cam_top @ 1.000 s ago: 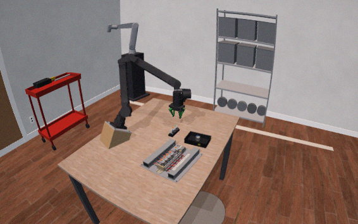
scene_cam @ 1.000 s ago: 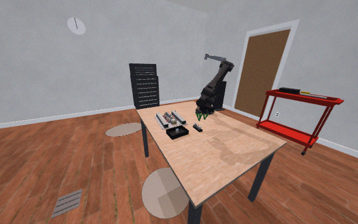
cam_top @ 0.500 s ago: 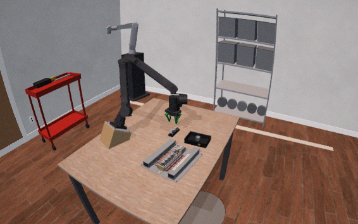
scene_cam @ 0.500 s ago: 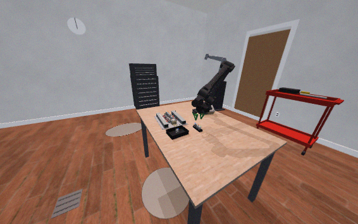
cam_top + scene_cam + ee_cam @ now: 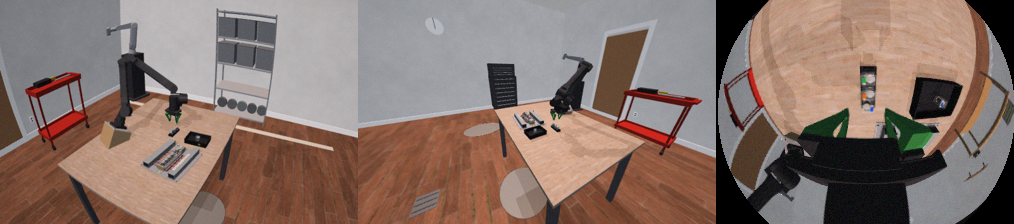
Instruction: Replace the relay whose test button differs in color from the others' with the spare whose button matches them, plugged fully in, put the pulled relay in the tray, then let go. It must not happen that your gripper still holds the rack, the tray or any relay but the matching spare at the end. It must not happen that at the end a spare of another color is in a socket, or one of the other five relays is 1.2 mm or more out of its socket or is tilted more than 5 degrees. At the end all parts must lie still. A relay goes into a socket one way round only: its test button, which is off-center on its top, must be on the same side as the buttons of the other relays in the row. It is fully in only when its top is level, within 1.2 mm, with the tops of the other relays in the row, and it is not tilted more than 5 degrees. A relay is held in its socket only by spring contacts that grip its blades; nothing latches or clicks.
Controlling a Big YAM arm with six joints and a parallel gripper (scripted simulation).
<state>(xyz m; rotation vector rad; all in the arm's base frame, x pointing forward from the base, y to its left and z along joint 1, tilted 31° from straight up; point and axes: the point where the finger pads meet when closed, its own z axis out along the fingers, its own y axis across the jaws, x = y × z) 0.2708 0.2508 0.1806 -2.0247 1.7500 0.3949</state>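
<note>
Right now my hand is 9 cm above the small black stand. Also, from my hand: black tray 20 cm ahead, 9 cm below, 2 cm to the left.
</note>
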